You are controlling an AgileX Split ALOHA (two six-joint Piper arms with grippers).
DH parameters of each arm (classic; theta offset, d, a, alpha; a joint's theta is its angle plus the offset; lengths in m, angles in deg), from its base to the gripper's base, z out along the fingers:
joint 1: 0 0.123 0 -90
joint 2: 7.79 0 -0.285 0
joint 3: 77.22 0 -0.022 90
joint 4: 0 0.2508 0 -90
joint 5: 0 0 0.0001 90
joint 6: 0 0.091 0 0
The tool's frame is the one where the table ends.
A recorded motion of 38 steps. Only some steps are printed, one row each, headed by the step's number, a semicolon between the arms.
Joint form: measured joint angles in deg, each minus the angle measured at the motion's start. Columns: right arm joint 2, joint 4, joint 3, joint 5, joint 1, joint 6; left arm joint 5, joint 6, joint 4, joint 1, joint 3, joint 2.
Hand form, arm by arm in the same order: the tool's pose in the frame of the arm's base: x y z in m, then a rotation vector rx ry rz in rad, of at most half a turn. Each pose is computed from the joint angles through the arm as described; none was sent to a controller.
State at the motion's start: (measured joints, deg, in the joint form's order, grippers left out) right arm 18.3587 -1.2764 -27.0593 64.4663 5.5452 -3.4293; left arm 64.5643 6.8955 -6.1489 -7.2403 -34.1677 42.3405
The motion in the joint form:
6: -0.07 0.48 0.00 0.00 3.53 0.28; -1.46 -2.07 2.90 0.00 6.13 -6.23
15: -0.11 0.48 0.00 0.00 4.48 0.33; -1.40 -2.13 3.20 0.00 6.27 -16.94
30: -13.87 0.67 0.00 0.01 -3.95 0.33; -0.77 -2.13 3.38 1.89 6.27 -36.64
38: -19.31 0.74 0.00 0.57 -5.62 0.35; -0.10 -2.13 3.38 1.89 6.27 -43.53
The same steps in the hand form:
6: 0.0396 0.0052 0.2588 -0.2633 2.4417 0.0273; 0.0817 -0.0150 0.2459 0.2662 2.7130 -0.0884
15: 0.0394 0.0058 0.2589 -0.2824 2.4390 0.0350; 0.0575 -0.0115 0.2584 0.2545 2.5299 -0.0845
30: 0.0064 -0.0007 0.2644 -0.0905 2.2133 -0.0276; 0.0084 -0.0048 0.2694 0.1953 2.2007 -0.0654
38: -0.0075 -0.0008 0.2636 -0.0550 2.1295 -0.0438; -0.0096 -0.0031 0.2685 0.1896 2.0922 -0.0645

